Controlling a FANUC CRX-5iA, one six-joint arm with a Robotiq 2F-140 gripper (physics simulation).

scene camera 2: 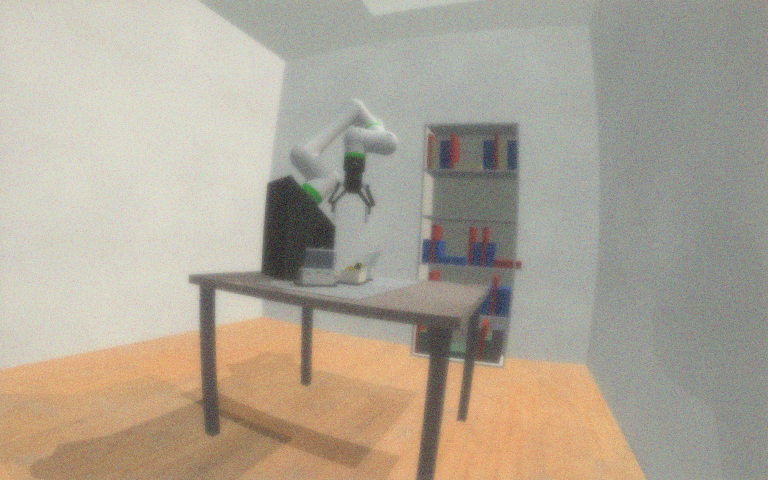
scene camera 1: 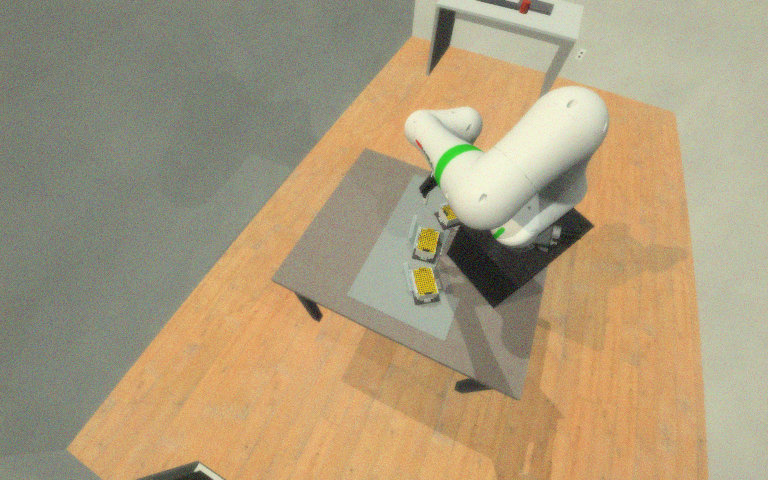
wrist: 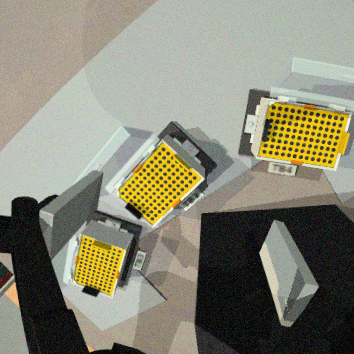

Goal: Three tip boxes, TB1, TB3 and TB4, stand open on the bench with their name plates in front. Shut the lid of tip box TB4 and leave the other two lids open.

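Places are measured from the arm's base along level axes (x right, y ahead, z up), in millimetres.
Pixels of known places: gripper, between the fingertips: [scene camera 2: 350, 222] [scene camera 1: 440, 199] [wrist: 183, 213]; arm's base, origin of its link: [scene camera 2: 300, 206].
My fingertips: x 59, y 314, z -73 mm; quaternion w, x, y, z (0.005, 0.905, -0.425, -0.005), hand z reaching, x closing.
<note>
Ahead of a thing's pixels: the offset from my fingertips to its middle. "spot": to the spot under its first point. Level surfaces: height alone.
Tip box TB4 @[dx +139, dy -66, dz -198 mm] [scene camera 1: 448, 213] [scene camera 2: 317, 276] [wrist: 304, 134] has a yellow tip rack. Its lid @[dx +184, dy -17, dz -158 mm] [scene camera 2: 320, 257] [wrist: 322, 68] stands open, on the upper side in the wrist view. TB1 @[dx -80, dy -12, dz -198 mm] [scene camera 1: 427, 240] [wrist: 161, 184] is the middle box, its lid @[spot: dx -80, dy +60, dz -172 mm] [scene camera 1: 414, 230] open. TB3 @[dx -270, dy -77, dz -198 mm] [scene camera 1: 425, 283] [wrist: 100, 265] is at the wrist view's lower left, its open lid @[spot: dx -319, dy -12, dz -119 mm] [scene camera 1: 408, 276] partly hidden by a finger there. My gripper [scene camera 1: 425, 196] [scene camera 2: 350, 213] [wrist: 183, 213] is open and empty, well above the bench; in scene camera 1 the arm hides part of it.
The boxes stand on a pale mat @[dz -263 mm] [scene camera 1: 376, 271] [wrist: 210, 55] on the brown bench @[dz -266 mm] [scene camera 1: 334, 226] [scene camera 2: 430, 302]. The black robot pedestal [scene camera 1: 489, 277] [scene camera 2: 291, 226] [wrist: 225, 260] stands close beside them. A bookshelf [scene camera 2: 423, 198] is by the back wall.
</note>
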